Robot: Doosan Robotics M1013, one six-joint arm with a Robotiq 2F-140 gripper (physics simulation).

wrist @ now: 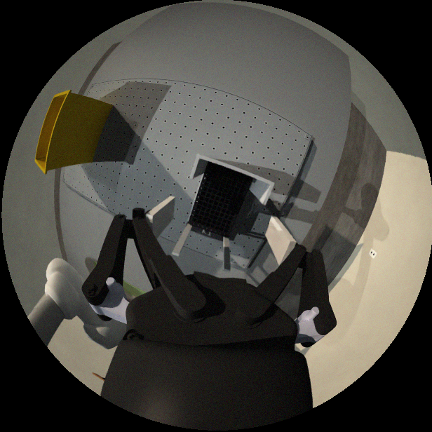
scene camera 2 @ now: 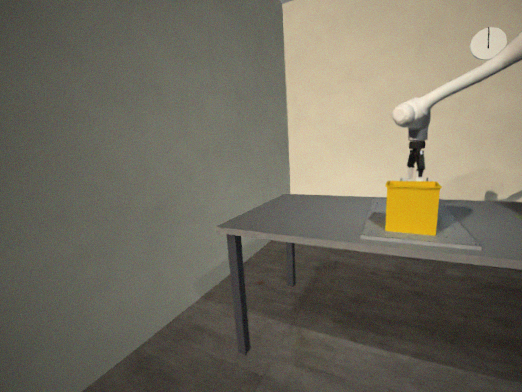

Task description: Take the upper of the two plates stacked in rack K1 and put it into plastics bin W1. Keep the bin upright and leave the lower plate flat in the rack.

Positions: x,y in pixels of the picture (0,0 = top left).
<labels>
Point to a yellow bin W1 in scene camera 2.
412,206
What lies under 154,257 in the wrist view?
My gripper.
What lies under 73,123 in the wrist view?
A yellow bin W1.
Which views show the black gridded plate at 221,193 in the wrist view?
The wrist view only.
</labels>
